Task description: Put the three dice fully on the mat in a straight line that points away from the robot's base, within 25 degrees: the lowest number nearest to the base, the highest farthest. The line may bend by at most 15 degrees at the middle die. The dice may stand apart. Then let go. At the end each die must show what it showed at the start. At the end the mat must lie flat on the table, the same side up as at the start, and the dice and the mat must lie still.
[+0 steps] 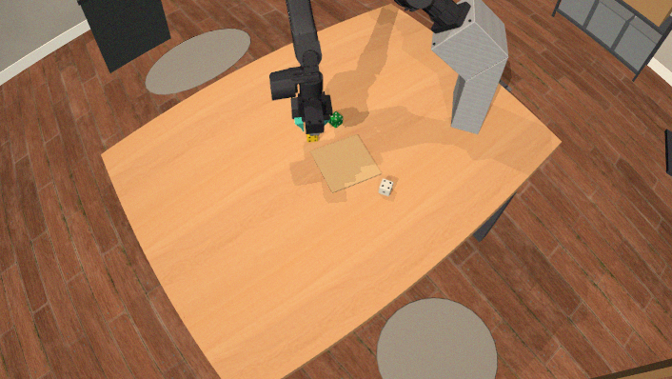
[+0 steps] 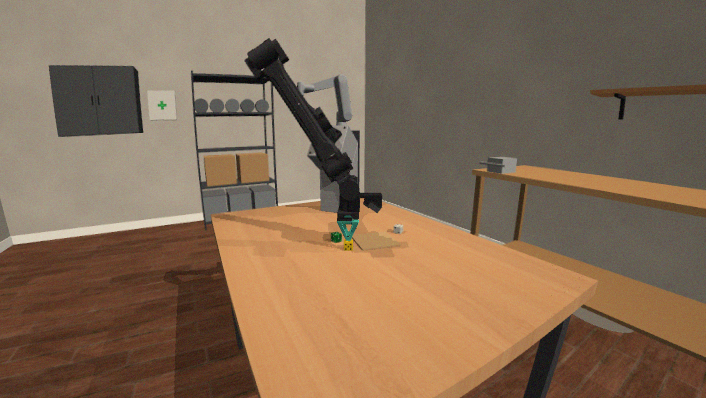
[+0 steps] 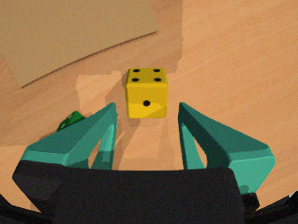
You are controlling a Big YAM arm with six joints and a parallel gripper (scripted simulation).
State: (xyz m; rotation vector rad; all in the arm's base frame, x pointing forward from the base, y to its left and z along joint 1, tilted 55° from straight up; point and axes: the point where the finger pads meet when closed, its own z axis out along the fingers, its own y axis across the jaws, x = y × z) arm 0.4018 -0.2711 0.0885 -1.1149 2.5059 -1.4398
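The yellow die lies 3 cm below my hand. From my hand the other things lie so: green die: 8 cm behind, 3 cm to the left, 3 cm below; tan mat: 2 cm ahead, 12 cm to the left, 4 cm below; white die: 5 cm ahead, 25 cm to the left, 3 cm below.
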